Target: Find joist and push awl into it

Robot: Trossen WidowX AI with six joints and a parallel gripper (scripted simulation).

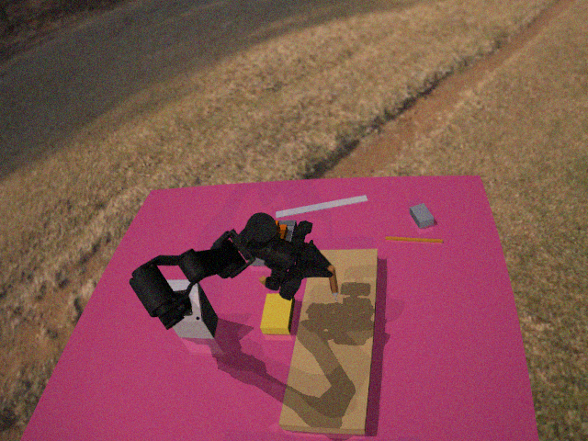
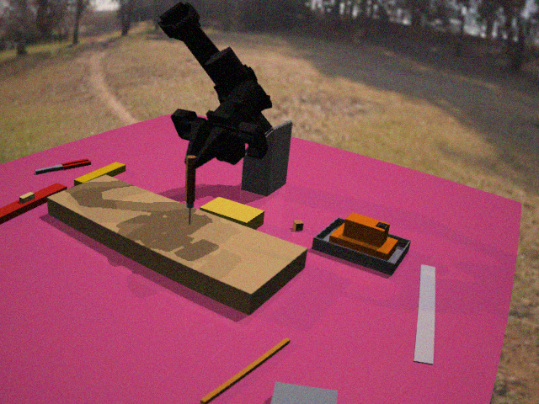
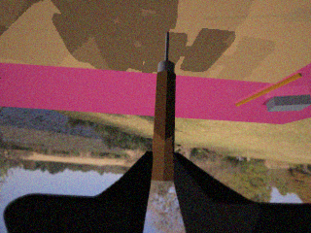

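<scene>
Right now my gripper tip is 60 mm above the awl. Round my gripper tip: small tan cube 200 mm behind, 160 mm below, 140 mm to the left; then orange stud finder 300 mm to the left, 180 mm behind, 120 mm below; then orange rod 240 mm ahead, 220 mm to the left, 160 mm below.
</scene>
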